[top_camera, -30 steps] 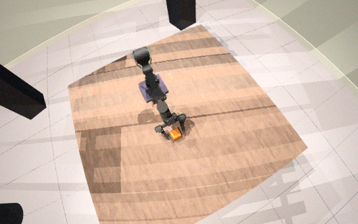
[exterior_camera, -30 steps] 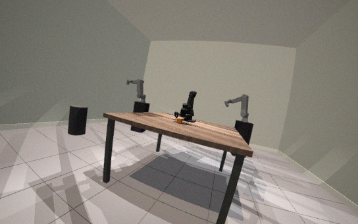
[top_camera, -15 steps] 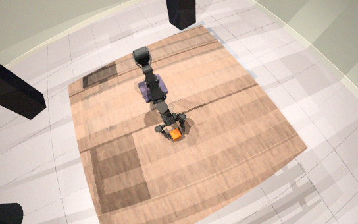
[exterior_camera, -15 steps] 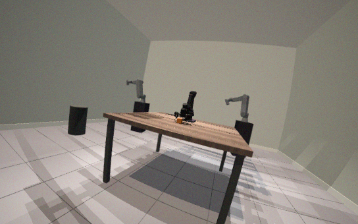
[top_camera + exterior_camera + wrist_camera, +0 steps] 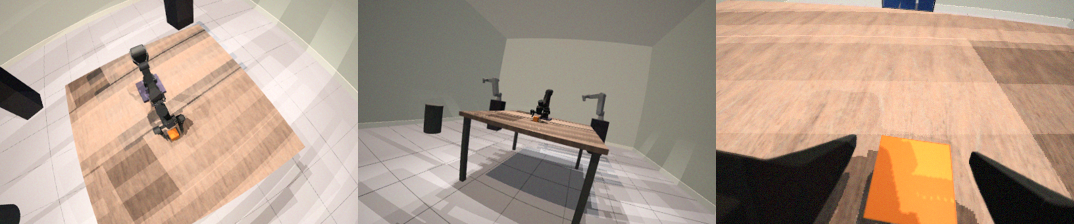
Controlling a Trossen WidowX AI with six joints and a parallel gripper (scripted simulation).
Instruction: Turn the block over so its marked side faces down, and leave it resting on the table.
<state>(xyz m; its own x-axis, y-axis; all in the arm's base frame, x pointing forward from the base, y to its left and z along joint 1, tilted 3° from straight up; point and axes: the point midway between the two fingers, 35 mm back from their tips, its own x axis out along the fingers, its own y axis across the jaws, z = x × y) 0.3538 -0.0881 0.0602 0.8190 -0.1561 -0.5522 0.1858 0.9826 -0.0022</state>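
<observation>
My gripper tip is 3 cm past the orange block, 1 cm to the right of it and 2 cm above it.
</observation>
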